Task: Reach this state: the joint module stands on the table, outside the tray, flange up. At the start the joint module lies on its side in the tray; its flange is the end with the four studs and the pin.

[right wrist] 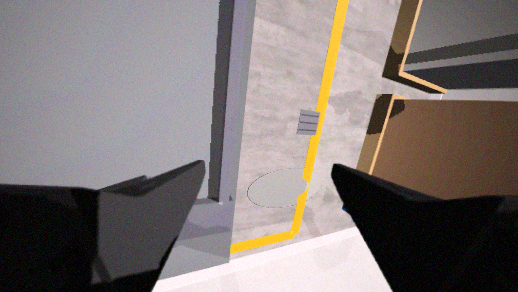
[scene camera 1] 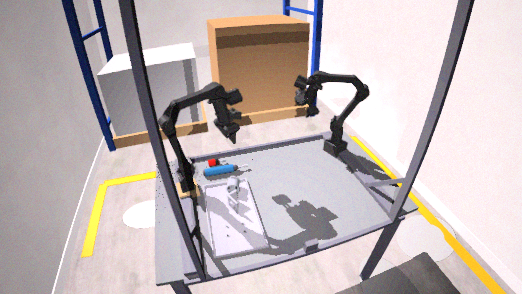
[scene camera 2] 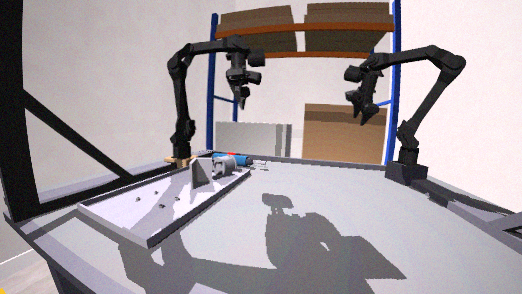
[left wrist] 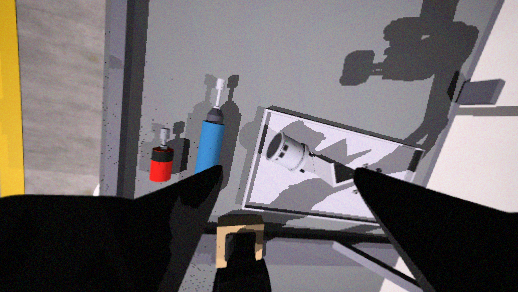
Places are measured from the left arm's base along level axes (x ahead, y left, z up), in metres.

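Where they show: left gripper, fingertip midpoint: [scene camera 1: 231,140] [scene camera 2: 240,106] [left wrist: 286,172]; right gripper, fingertip midpoint: [right wrist: 269,167] [scene camera 1: 302,111] [scene camera 2: 357,121]; left arm's base, origin of the base link: [scene camera 1: 187,187] [scene camera 2: 181,156] [left wrist: 240,246]; right arm's base, origin of the base link: [scene camera 1: 336,141] [scene camera 2: 407,163].
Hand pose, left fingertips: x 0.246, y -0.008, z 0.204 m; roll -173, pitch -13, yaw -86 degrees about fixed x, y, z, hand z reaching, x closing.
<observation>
Each offset is from my left fingertips to the top centre of the thing. "spot": to the spot under its first point.
The grey, round joint module @[dx -0.036, dy -0.081, dz -0.168 m] [scene camera 1: 233,185] [scene camera 2: 227,165] [left wrist: 287,151] lies on its side in the pale tray @[dx -0.095, dy -0.219, dz -0.220 m] [scene camera 1: 220,240] [scene camera 2: 115,220] [left wrist: 254,192], near one end of it. In the left wrist view its dark round end faces upper left; the studs and pin are too small to tell. My left gripper [scene camera 1: 232,140] [scene camera 2: 242,104] [left wrist: 286,172] is open and empty, high above the table. My right gripper [scene camera 1: 312,113] [scene camera 2: 360,119] [right wrist: 269,167] is open and empty, high over the table's back right side, far from the module.
An upright grey bracket @[dx -0.060, dy -0.190, dz -0.162 m] [scene camera 2: 201,173] [left wrist: 325,167] stands in the tray beside the module, with several small nuts farther along. A blue tool @[spot: dx -0.055, dy +0.061, dz -0.203 m] [scene camera 1: 220,170] [left wrist: 210,145] and a red tool @[dx -0.047, dy +0.159, dz -0.201 m] [scene camera 1: 212,162] [left wrist: 160,167] lie behind the tray. Frame posts rise at the table's sides.
</observation>
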